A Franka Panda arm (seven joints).
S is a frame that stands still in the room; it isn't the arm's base.
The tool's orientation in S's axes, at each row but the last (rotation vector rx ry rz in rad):
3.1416 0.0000 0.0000
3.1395 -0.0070 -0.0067
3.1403 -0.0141 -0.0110
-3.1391 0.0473 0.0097
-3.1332 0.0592 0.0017
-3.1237 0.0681 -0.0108
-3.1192 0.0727 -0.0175
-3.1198 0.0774 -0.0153
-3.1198 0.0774 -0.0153
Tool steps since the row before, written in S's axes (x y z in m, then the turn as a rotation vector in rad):
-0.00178 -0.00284 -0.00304 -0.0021 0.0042 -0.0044
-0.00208 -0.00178 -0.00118 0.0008 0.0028 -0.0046
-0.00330 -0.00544 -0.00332 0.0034 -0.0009 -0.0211
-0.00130 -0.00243 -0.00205 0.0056 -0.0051 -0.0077
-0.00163 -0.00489 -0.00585 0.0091 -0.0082 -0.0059
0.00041 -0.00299 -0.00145 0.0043 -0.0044 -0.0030
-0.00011 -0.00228 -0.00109 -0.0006 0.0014 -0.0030
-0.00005 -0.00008 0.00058 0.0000 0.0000 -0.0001
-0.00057 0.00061 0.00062 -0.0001 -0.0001 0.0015
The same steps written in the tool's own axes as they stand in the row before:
-0.00178 0.00284 0.00304 -0.0021 -0.0042 0.0044
-0.00207 0.00179 0.00119 0.0008 -0.0028 0.0046
-0.00323 0.00547 0.00335 0.0036 0.0008 0.0211
-0.00121 0.00247 0.00205 0.0058 0.0049 0.0077
-0.00144 0.00499 0.00581 0.0094 0.0079 0.0058
0.00053 0.00299 0.00140 0.0045 0.0043 0.0030
-0.00002 0.00231 0.00104 -0.0007 -0.0013 0.0030
-0.00004 0.00007 -0.00058 0.0000 0.0000 0.0001
-0.00059 -0.00059 -0.00061 -0.0001 0.0001 -0.0015

